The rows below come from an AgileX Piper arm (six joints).
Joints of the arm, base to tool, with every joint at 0 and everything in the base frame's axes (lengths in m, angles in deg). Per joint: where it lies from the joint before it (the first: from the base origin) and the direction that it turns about. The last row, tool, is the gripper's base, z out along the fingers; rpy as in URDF.
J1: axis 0 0 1 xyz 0 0 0.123
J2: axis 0 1 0 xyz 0 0 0
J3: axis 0 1 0 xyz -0.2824 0 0.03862
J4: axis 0.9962 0 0.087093 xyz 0.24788 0 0.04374
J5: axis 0 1 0 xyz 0 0 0
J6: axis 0.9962 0 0.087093 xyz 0.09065 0 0.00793
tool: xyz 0 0 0 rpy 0 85.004 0
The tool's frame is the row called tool.
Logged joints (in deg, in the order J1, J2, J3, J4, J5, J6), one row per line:
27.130, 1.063, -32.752, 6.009, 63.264, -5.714
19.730, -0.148, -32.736, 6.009, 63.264, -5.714
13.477, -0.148, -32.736, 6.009, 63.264, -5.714
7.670, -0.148, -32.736, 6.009, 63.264, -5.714
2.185, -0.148, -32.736, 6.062, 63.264, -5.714
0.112, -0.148, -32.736, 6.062, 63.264, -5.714
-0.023, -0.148, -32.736, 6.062, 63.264, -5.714
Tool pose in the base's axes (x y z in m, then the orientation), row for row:
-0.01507, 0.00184, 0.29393, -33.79, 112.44, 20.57
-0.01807, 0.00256, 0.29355, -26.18, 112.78, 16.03
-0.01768, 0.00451, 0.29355, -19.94, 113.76, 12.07
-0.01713, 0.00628, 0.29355, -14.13, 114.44, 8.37
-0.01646, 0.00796, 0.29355, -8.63, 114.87, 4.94
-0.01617, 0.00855, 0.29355, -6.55, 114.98, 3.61
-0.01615, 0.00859, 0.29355, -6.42, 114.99, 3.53
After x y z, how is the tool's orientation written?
As a rotation vector, in degrees.
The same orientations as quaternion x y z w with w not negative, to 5 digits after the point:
-0.24450, 0.81361, 0.14884, 0.50607
-0.19086, 0.82219, 0.11686, 0.52337
-0.14572, 0.83135, 0.08821, 0.52901
-0.10343, 0.83767, 0.06127, 0.53278
-0.06323, 0.84165, 0.03620, 0.53509
-0.04800, 0.84265, 0.02646, 0.53566
-0.04705, 0.84273, 0.02587, 0.53566

